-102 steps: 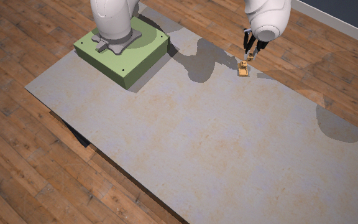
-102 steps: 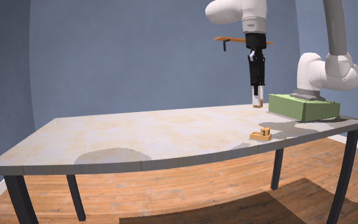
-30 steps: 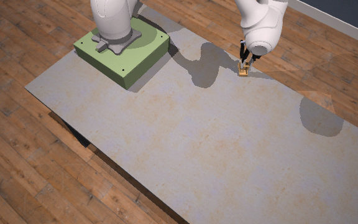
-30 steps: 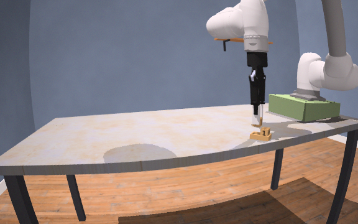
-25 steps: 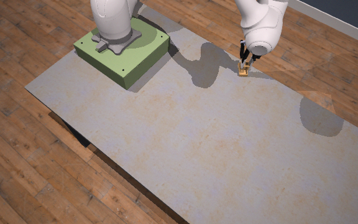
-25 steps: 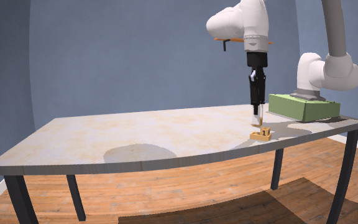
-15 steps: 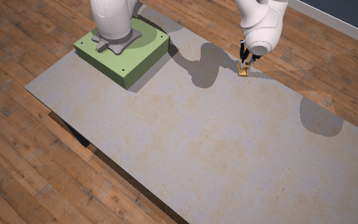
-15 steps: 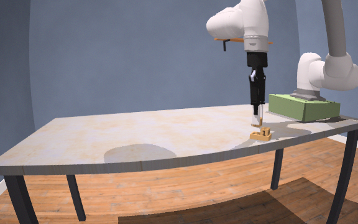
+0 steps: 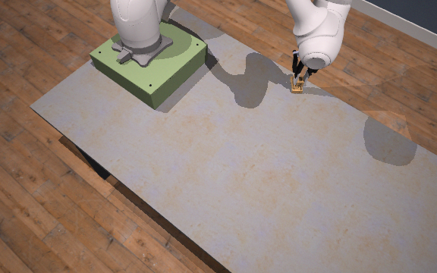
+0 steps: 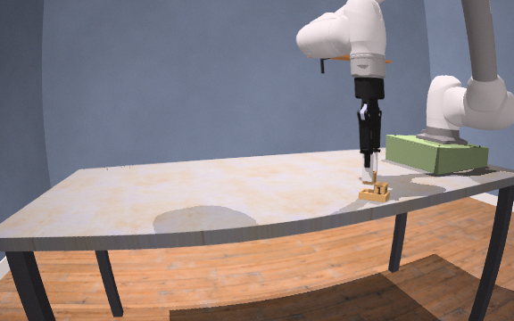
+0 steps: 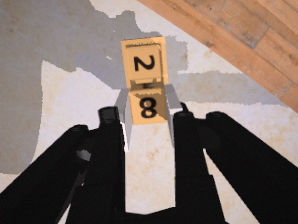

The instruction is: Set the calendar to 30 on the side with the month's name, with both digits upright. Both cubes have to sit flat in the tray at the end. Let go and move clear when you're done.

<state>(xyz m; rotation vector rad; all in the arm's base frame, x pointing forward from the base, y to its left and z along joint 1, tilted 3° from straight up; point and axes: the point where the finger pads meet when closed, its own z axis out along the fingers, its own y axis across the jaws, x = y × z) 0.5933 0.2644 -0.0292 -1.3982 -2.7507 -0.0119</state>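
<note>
My hand is 70 mm above the wooden calendar tray, 10 mm to the right of it and 10 mm past it. From my hand the other things lie so: wooden cube (30 mm below).
</note>
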